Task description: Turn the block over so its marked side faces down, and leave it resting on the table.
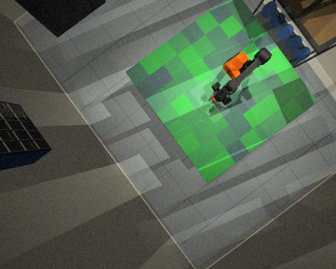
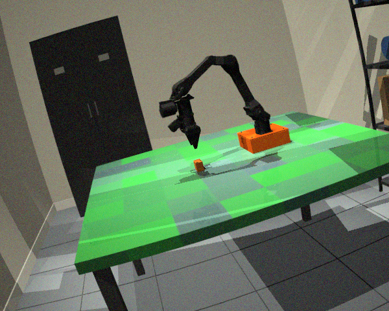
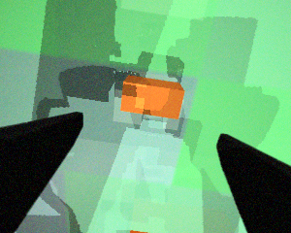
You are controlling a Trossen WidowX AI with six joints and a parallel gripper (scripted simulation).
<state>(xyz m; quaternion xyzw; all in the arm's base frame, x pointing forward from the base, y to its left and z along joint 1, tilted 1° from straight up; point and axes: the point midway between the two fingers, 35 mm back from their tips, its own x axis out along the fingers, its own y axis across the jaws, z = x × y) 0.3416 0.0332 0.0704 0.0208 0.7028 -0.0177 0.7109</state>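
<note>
Right now the orange block is 8 cm below my gripper tip and 1 cm behind it.
</note>
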